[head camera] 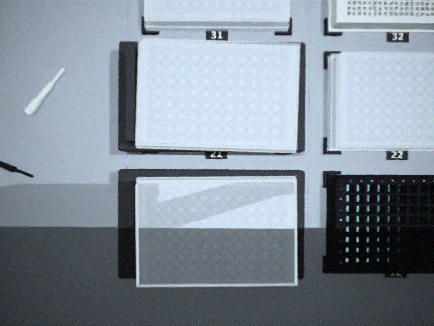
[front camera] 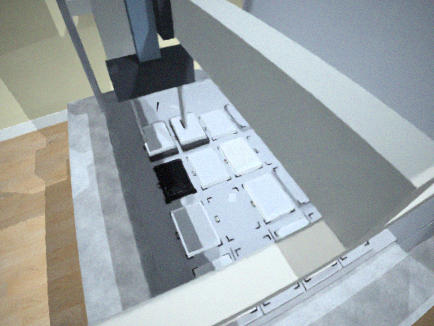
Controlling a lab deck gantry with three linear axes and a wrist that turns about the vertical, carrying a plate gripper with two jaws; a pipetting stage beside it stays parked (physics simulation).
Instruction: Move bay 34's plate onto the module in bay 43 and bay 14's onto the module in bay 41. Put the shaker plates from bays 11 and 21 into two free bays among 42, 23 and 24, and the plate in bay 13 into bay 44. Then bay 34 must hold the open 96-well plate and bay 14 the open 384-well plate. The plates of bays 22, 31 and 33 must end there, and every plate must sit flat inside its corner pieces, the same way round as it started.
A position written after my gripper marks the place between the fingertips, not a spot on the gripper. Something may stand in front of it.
My gripper shows in the front camera view (164,131); in the head camera view it is out of frame. A black 96-well plate shows in the head camera view and in the front camera view. The same spot on the black 96-well plate: (head camera: 372,221) is (front camera: 171,171).
